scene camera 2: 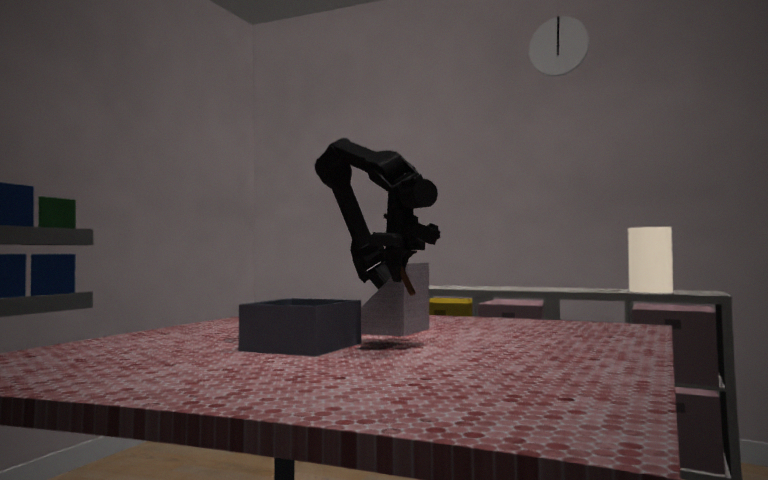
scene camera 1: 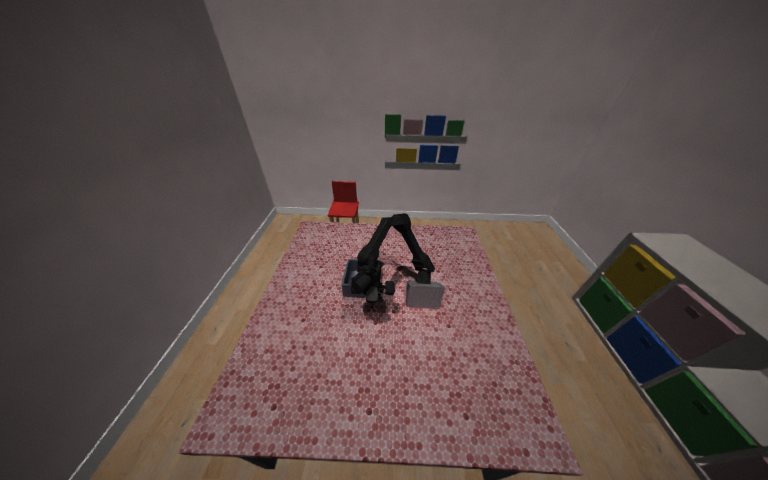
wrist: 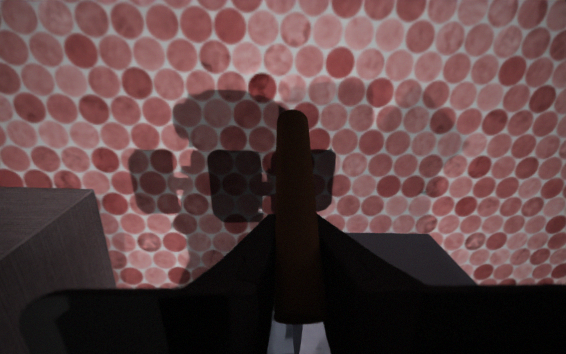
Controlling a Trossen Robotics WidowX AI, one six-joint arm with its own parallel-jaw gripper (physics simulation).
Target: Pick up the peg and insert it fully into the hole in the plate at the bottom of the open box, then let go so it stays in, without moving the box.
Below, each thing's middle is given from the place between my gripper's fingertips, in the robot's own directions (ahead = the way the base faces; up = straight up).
I see the brown peg (wrist: 299, 286) 20 mm to the left of my hand and 10 mm above it. The rest, counted from my hand: blue-grey box (scene camera 2: 308, 327) 190 mm to the right, 90 mm below, 90 mm ahead.
